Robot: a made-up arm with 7 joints. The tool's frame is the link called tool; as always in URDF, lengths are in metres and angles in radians. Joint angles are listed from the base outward.
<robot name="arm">
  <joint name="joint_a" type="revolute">
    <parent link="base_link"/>
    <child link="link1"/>
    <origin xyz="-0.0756 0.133 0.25" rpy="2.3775 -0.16 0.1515"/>
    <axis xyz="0 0 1"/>
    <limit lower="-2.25" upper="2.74"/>
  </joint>
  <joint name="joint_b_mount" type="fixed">
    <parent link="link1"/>
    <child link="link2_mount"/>
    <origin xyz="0.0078 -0.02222 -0.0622" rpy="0 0 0"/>
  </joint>
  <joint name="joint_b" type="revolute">
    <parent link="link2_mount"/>
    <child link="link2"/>
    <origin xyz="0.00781 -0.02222 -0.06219" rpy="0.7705 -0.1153 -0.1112"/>
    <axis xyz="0 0 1"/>
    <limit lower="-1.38" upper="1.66"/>
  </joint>
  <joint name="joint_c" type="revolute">
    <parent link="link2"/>
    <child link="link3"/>
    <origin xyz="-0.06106 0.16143 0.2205" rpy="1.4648 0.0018 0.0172"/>
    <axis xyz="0 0 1"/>
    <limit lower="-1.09" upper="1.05"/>
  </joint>
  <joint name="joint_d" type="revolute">
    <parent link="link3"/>
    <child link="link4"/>
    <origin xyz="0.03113 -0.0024 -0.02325" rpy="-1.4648 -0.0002 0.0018"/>
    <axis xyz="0 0 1"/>
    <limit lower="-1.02" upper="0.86"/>
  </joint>
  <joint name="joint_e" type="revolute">
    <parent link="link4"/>
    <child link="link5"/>
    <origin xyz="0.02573 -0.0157 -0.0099" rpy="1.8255 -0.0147 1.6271"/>
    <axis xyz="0 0 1"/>
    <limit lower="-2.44" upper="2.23"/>
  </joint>
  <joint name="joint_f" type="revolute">
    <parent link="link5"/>
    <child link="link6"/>
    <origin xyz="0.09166 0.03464 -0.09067" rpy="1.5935 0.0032 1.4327"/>
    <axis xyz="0 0 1"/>
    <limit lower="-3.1" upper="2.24"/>
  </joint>
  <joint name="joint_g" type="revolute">
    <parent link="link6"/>
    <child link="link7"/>
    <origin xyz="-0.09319 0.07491 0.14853" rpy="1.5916 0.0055 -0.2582"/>
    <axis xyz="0 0 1"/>
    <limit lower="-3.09" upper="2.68"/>
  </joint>
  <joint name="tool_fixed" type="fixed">
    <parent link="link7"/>
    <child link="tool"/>
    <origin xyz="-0.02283 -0.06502 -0.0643" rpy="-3.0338 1.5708 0"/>
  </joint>
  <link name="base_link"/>
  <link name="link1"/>
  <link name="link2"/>
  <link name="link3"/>
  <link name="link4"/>
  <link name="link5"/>
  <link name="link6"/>
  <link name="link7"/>
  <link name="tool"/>
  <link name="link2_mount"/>
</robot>
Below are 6 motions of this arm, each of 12 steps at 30 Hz.
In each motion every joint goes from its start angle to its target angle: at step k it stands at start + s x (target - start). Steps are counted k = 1, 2, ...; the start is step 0. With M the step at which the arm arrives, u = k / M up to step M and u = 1 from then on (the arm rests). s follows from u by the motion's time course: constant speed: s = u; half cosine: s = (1 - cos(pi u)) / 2; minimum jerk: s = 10 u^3 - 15 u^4 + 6 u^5.
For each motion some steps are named. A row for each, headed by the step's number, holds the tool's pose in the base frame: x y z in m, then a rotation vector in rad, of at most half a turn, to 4 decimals.
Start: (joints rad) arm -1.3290 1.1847 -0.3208 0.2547 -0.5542 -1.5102 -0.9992
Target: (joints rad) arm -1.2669 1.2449 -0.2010 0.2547 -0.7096 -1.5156 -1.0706
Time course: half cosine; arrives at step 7
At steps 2, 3, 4, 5, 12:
2: -0.2044 -0.2439 0.4975 -0.1173 0.4516 -1.8173
3: -0.2147 -0.2362 0.5054 -0.1329 0.4122 -1.8646
4: -0.2255 -0.2269 0.5137 -0.1515 0.3685 -1.9160
5: -0.2347 -0.2181 0.5207 -0.1696 0.3293 -1.9612
12: -0.2429 -0.2093 0.5269 -0.1877 0.2928 -2.0028

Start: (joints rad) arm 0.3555 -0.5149 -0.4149 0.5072 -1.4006 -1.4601 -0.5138
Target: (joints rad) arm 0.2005 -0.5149 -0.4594 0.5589 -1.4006 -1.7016 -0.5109
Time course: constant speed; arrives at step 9
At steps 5, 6, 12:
5: -0.0848 -0.1544 0.2294 0.3038 0.5203 -1.6726
6: -0.0856 -0.1570 0.2252 0.3097 0.5489 -1.6795
12: -0.0884 -0.1642 0.2127 0.3257 0.6352 -1.7007

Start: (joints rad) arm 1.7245 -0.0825 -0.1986 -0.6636 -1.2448 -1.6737 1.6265
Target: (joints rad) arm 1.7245 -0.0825 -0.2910 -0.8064 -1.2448 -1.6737 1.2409
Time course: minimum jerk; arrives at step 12
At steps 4, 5, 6, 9, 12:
4: -0.2379 -0.0040 0.0599 -0.5330 1.4899 -1.2518
5: -0.2357 -0.0067 0.0636 -0.5151 1.4424 -1.3076
6: -0.2333 -0.0097 0.0682 -0.4951 1.3870 -1.3682
9: -0.2279 -0.0164 0.0816 -0.4442 1.2339 -1.5143
12: -0.2266 -0.0179 0.0854 -0.4311 1.1917 -1.5498

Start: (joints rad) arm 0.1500 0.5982 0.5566 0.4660 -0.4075 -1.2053 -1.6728
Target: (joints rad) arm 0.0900 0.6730 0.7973 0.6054 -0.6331 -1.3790 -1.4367
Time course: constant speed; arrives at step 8
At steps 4, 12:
4: -0.3966 -0.0984 0.1491 0.8059 0.3689 -2.7935
12: -0.4007 -0.0800 0.1895 0.4384 0.6056 -2.9754

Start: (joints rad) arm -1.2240 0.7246 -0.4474 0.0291 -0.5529 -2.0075 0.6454
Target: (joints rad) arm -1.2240 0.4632 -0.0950 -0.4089 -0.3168 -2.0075 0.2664
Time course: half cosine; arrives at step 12
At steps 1, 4, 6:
1: -0.1565 -0.2761 0.2944 -1.2475 2.1378 -0.3907
4: -0.1159 -0.2746 0.2578 -1.3326 2.1619 -0.2825
6: -0.0808 -0.2673 0.2126 -1.4170 2.1905 -0.1591

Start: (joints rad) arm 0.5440 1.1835 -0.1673 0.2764 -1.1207 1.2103 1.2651
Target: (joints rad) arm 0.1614 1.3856 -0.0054 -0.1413 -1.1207 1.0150 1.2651
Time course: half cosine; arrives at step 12
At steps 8, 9, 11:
8: -0.2500 0.3329 0.2686 -2.5652 0.5906 -1.0050
9: -0.2566 0.3264 0.2726 -2.5708 0.5566 -0.9537
11: -0.2644 0.3178 0.2779 -2.5758 0.5159 -0.8896

